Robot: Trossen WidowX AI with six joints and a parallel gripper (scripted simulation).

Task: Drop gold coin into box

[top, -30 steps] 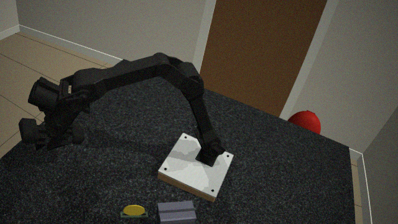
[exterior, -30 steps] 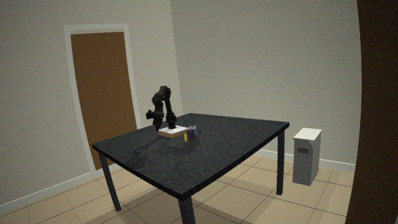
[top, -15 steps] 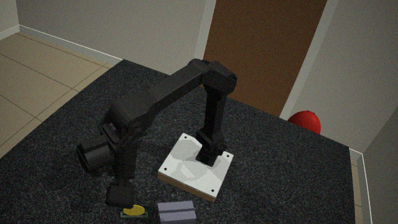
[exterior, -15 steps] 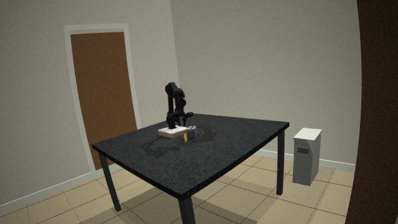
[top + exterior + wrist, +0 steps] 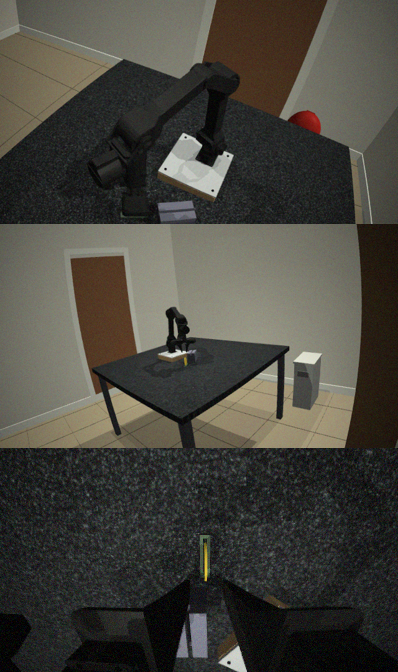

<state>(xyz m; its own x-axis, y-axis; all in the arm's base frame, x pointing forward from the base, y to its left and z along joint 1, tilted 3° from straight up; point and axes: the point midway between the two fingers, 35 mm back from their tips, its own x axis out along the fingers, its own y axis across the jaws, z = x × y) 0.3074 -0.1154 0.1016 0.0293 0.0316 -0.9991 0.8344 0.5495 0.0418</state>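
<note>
Now: gripper tip 70 mm above the gold coin.
</note>
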